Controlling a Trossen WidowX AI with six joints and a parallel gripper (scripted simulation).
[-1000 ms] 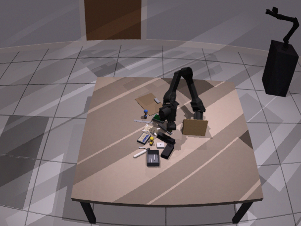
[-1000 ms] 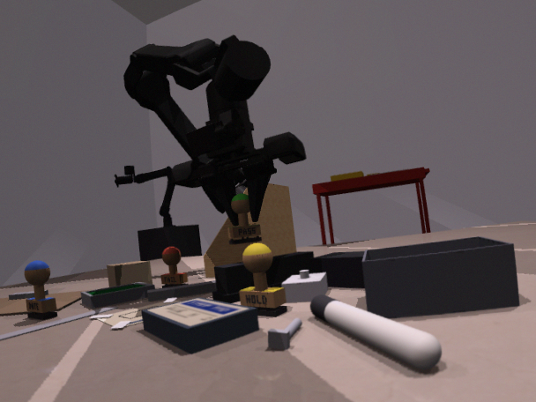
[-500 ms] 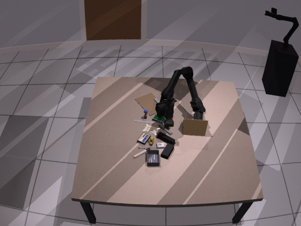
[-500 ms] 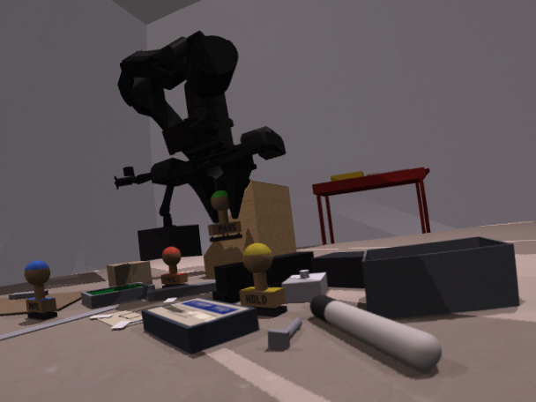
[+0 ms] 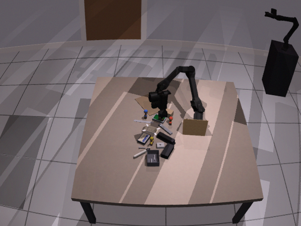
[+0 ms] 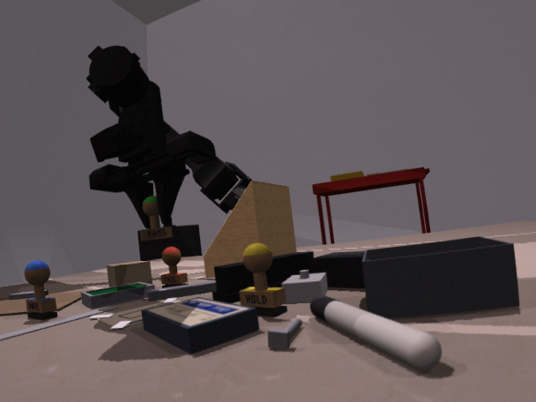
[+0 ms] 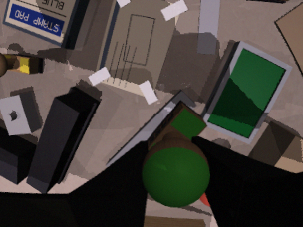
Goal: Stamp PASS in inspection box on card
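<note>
My gripper tip is now 20 mm short of the green ink pad, 70 mm to the left of it and 90 mm above it. The rest, counted from my gripper tip: card 70 mm ahead, 40 mm to the left, 100 mm below; red-knobbed stamp 70 mm behind, 50 mm to the right, 80 mm below; green-knobbed stamp 10 mm below.
</note>
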